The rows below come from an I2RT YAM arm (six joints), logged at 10 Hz.
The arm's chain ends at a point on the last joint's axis. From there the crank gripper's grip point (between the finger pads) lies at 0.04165 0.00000 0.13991 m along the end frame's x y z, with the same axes.
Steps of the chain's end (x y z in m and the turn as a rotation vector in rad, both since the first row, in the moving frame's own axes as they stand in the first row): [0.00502 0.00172 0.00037 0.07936 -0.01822 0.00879]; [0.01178 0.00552 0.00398 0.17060 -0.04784 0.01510]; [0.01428 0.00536 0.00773 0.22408 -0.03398 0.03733]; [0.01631 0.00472 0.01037 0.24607 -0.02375 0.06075]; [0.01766 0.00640 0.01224 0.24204 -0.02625 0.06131]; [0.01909 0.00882 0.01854 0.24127 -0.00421 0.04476]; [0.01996 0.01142 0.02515 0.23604 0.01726 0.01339]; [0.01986 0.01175 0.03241 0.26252 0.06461 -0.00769]
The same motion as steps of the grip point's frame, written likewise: [0.00251 -0.00905 0.00068 0.07936 -0.01822 0.00879]; [0.00525 -0.01782 0.00383 0.17060 -0.04784 0.01510]; [0.01010 -0.02442 0.00573 0.22408 -0.03398 0.03733]; [0.01397 -0.02706 0.00741 0.24607 -0.02375 0.06075]; [0.01497 -0.02483 0.00950 0.24204 -0.02625 0.06131]; [0.01922 -0.02279 0.01488 0.24127 -0.00421 0.04476]; [0.02256 -0.02064 0.02060 0.23604 0.01726 0.01339]; [0.02856 -0.02453 0.02463 0.26252 0.06461 -0.00769]
